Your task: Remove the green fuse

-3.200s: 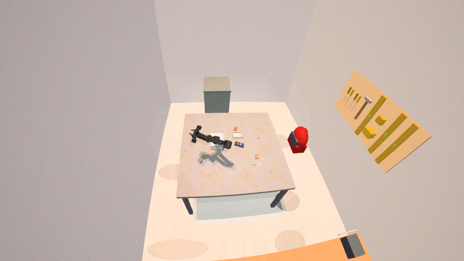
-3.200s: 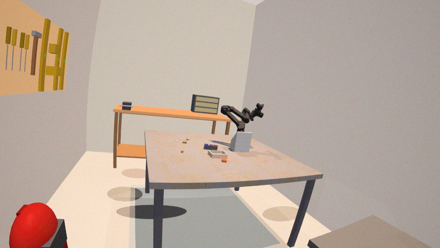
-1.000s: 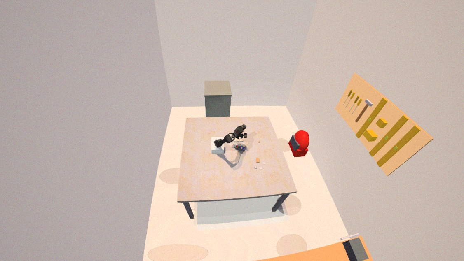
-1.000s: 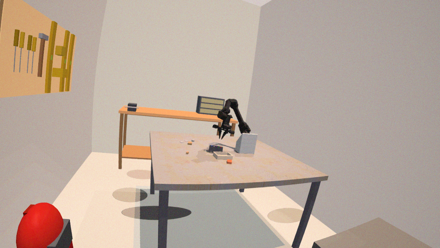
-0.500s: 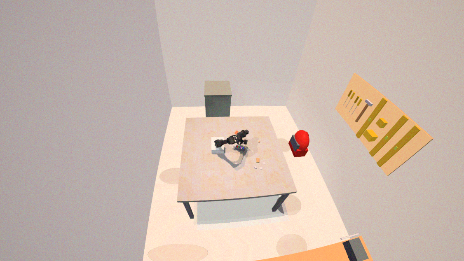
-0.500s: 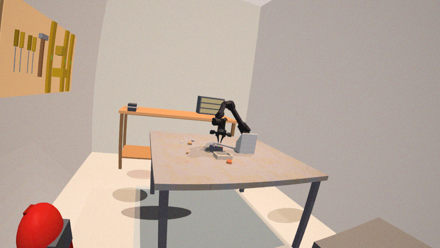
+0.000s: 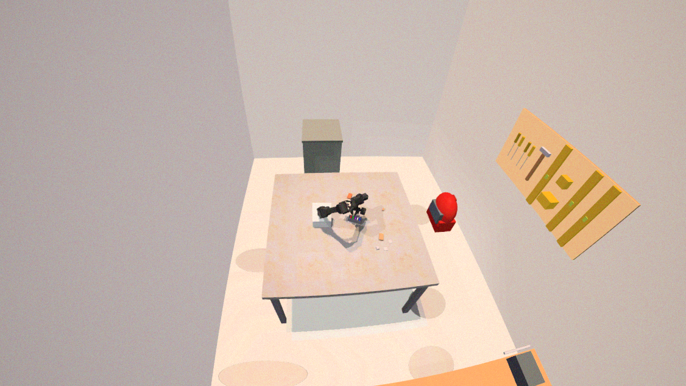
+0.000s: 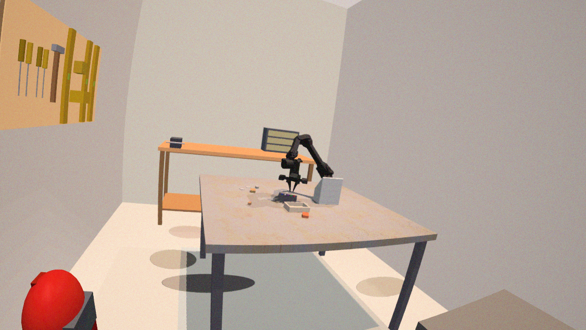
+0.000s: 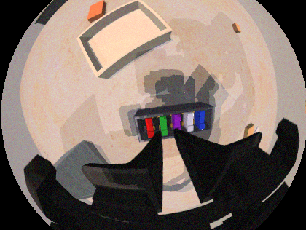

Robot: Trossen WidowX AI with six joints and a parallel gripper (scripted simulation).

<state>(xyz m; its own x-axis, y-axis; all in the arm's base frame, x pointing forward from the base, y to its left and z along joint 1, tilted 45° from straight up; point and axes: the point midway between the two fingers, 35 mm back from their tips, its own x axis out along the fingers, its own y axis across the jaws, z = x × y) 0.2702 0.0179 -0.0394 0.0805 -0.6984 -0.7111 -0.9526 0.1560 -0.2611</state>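
Now: the green fuse 40 mm below my gripper tip. Round my gripper tip: red fuse 40 mm below, 20 mm behind; purple fuse 40 mm below, 20 mm ahead, 10 mm to the right; blue fuse 60 mm ahead, 40 mm below, 20 mm to the right.
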